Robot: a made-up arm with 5 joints.
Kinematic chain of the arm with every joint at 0, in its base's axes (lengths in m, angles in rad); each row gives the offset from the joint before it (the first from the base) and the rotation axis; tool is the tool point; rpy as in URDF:
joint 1: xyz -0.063 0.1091 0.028 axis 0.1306 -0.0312 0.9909
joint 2: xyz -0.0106 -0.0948 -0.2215 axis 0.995 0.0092 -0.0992
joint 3: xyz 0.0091 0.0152 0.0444 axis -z
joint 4: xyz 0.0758 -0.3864 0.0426 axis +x
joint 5: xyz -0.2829 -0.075 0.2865 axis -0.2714 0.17 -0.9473
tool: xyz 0.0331 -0.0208 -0.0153 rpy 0 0 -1.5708
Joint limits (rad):
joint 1: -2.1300..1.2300
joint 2: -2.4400..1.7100
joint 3: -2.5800..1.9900
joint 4: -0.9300..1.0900
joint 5: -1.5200..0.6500
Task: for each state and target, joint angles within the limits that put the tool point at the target. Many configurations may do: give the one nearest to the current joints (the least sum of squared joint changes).
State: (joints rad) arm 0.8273 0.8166 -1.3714 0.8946 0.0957
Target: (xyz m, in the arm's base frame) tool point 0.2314 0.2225 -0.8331
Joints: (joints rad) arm 0.7759 1.6635 -0.7371 1.0900 0.0125
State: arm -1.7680 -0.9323 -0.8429 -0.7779 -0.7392
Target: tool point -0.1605 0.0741 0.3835
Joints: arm -1.8392 -0.7414 -0.6080 -0.1961 -0.6526
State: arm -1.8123 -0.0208 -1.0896 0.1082 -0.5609
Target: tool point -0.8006 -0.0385 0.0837
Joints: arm -1.8684 0.2485 -0.8692 0.6635 -0.4207
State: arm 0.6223 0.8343 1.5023 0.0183 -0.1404
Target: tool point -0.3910 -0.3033 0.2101
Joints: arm 0.5706 0.9029 1.7089 0.1964 -0.0740
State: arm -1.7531 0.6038 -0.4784 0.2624 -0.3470
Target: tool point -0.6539 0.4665 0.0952
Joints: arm -2.0635 0.2843 -0.2775 0.1618 -0.3535
